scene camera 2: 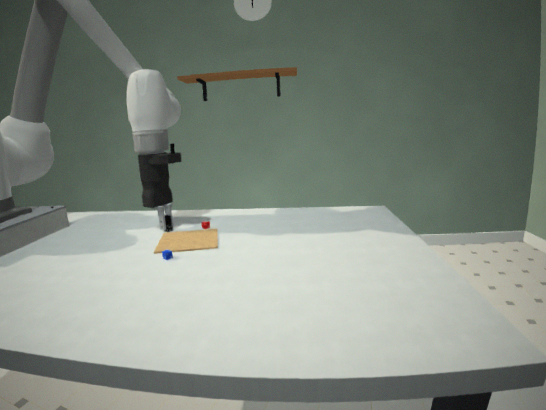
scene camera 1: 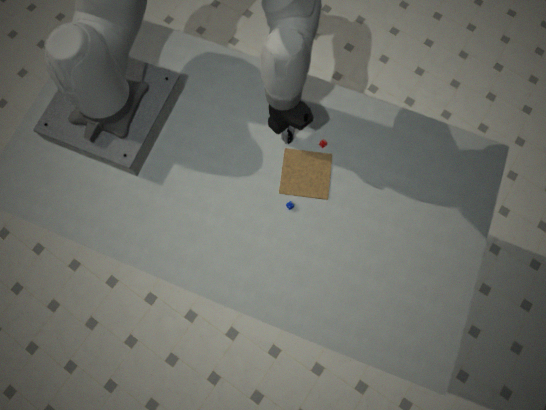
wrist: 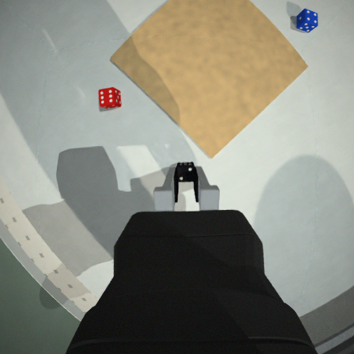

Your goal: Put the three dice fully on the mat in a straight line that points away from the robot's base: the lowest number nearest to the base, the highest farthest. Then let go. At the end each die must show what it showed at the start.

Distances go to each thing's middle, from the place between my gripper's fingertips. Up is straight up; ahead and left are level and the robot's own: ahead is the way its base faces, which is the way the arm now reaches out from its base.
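So you can picture it, there's the square mat (scene camera 1: 304,173), and my hand is 80 mm short of it and 90 mm to the left of it.
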